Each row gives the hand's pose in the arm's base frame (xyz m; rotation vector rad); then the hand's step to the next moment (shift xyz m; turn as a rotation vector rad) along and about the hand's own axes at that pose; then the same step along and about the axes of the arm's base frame.
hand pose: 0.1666 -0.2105 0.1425 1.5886 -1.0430 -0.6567
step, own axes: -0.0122 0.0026 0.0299 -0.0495 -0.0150 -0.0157
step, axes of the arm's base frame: -0.0314 -0.0035 -0.0069 -0.0055 0.0516 -0.0151
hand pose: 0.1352 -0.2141 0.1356 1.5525 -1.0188 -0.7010
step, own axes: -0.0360 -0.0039 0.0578 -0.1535 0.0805 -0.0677
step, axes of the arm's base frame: -0.0650 0.0053 -0.0199 -0.0312 0.1647 0.0808
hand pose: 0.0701 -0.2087 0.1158 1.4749 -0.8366 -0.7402
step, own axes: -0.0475 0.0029 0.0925 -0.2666 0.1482 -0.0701
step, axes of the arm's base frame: -0.1035 -0.0095 -0.0050 -0.0948 0.2604 0.1454
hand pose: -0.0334 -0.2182 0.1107 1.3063 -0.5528 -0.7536
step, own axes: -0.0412 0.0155 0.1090 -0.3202 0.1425 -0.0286
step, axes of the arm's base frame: -0.1045 -0.0378 0.0383 -0.1613 0.2738 0.1505
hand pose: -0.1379 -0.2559 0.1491 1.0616 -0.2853 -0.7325
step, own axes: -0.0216 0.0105 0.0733 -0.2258 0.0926 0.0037
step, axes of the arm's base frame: -0.0515 -0.0331 0.0469 -0.1300 0.1744 0.1107
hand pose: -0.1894 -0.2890 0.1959 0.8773 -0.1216 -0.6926
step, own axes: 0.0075 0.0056 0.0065 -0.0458 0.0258 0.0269
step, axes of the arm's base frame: 0.0063 -0.0064 0.0070 -0.0325 0.0210 0.0446
